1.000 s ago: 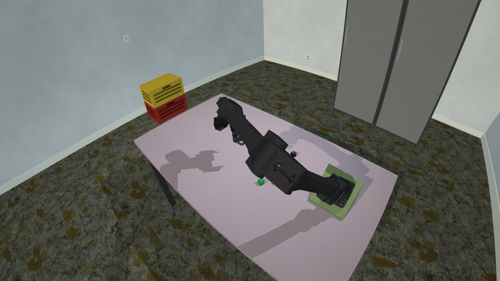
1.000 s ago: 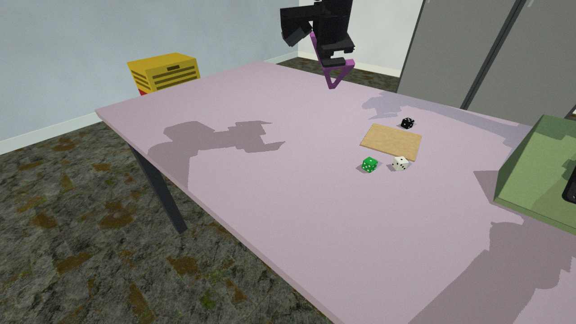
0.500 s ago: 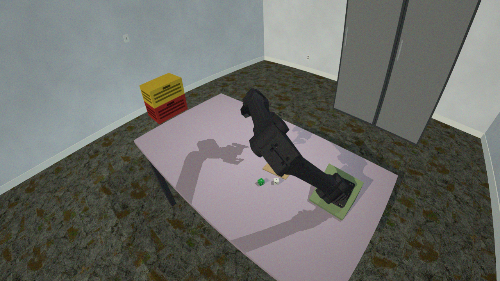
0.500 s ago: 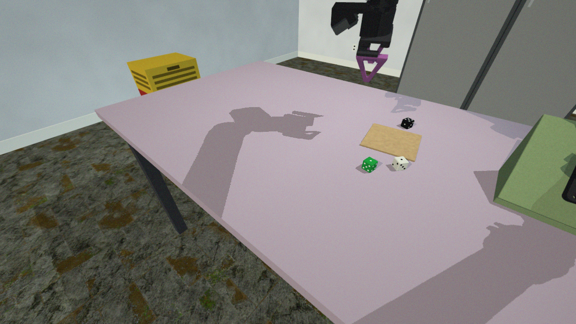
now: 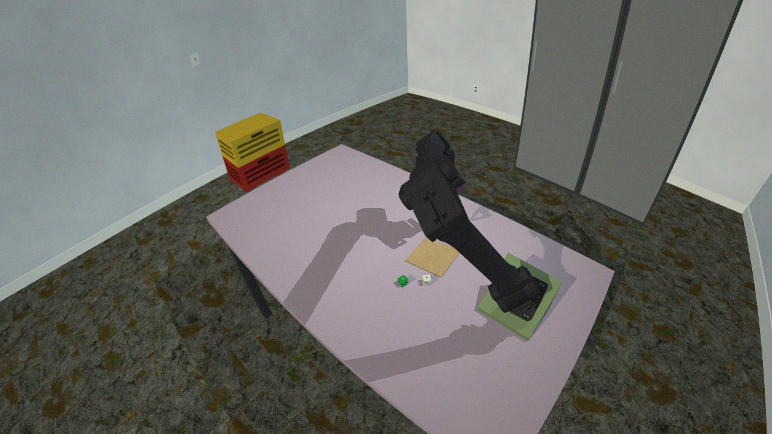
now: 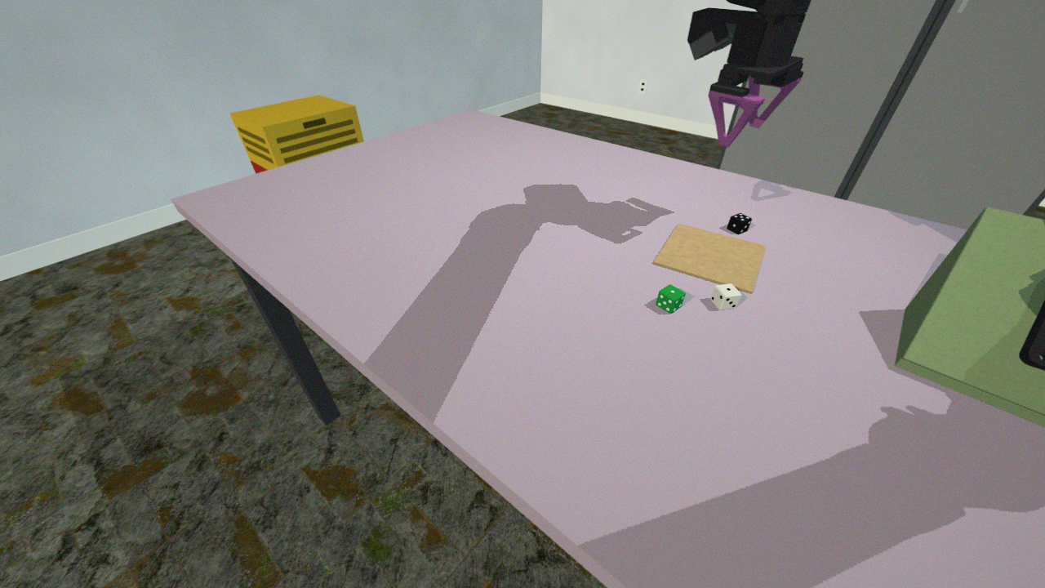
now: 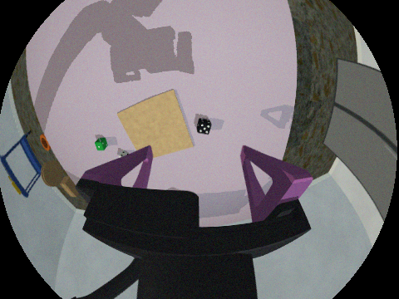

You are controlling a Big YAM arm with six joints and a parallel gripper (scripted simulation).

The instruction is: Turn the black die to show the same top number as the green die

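Right now my hand is 4 cm past the black die, 2 cm to the left of it and 15 cm above it. Also, from my hand: green die: 3 cm behind, 25 cm to the left, 15 cm below; white die: 9 cm behind, 20 cm to the left, 15 cm below; tan mat: 3 cm behind, 9 cm to the left, 16 cm below.
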